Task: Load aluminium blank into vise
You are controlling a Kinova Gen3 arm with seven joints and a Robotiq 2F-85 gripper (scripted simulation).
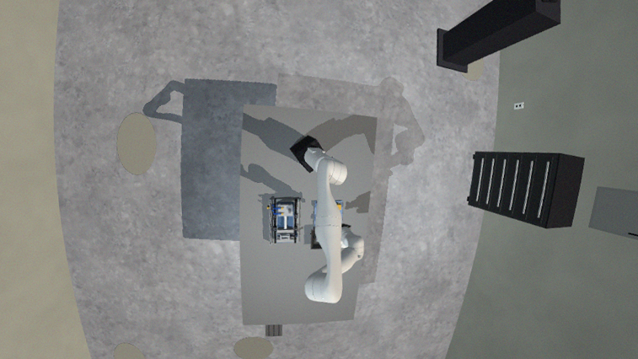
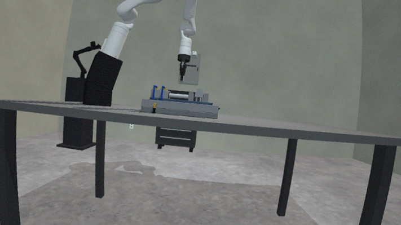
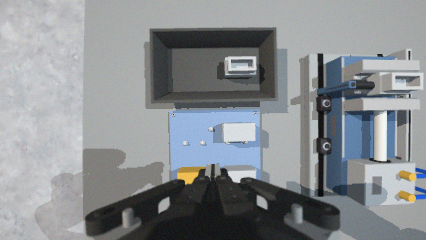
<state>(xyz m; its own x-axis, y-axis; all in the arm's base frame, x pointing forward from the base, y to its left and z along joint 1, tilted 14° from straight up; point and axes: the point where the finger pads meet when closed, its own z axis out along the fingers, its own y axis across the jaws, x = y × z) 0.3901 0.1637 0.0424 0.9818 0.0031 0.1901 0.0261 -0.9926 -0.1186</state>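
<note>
Right now the white rod is 30 mm ahead of my hand, 300 mm to the right of it and 120 mm below it. Round my hand: brass blank (60 mm behind, 30 mm to the left, 170 mm below); then vise (40 mm ahead, 290 mm to the right, 160 mm below).
</note>
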